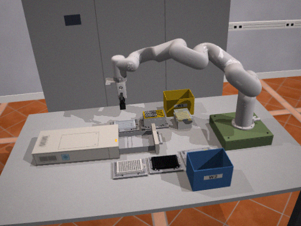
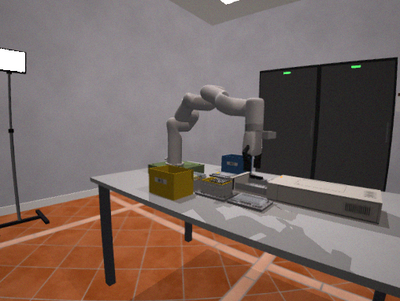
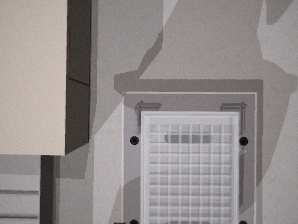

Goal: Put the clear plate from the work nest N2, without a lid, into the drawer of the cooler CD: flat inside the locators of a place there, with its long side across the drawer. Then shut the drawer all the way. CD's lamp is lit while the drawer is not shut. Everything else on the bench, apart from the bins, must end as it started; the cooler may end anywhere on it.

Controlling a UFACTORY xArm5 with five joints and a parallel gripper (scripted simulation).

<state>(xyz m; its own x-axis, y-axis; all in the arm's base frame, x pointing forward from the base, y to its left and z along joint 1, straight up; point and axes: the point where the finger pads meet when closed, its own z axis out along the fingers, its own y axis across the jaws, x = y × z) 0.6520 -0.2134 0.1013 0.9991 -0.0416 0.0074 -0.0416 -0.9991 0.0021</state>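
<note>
The clear plate is 14 cm below my hand. The rest, counted from my hand: beige cooler CD: 19 cm to the left, 12 cm below, 12 cm ahead; yellow tip box: 19 cm behind, 10 cm below; drawer: 20 cm to the left, 12 cm below, 3 cm behind.
</note>
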